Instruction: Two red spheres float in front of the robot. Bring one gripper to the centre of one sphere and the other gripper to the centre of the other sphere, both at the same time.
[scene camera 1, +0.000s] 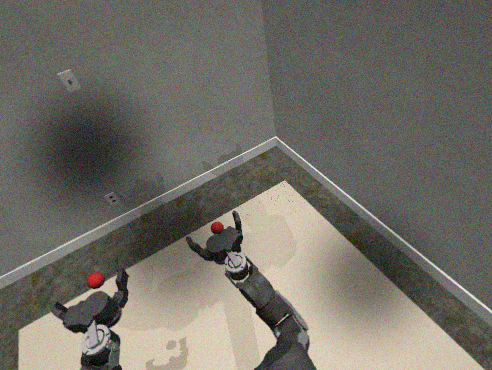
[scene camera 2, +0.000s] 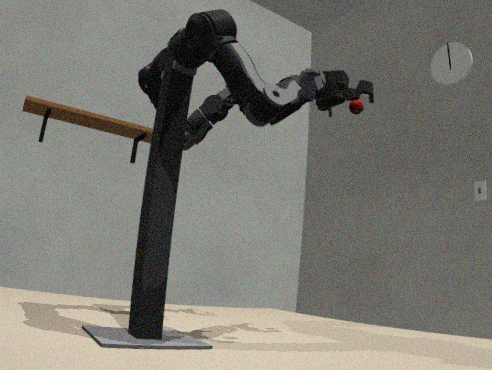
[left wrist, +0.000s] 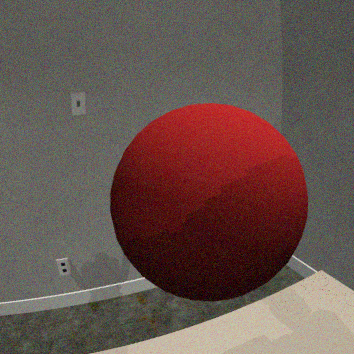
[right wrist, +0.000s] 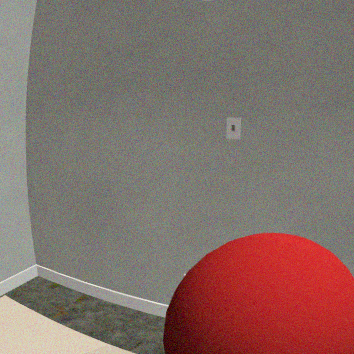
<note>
I see my left gripper, my right gripper and a dark pedestal.
My right gripper is seen too in scene camera 2.
</note>
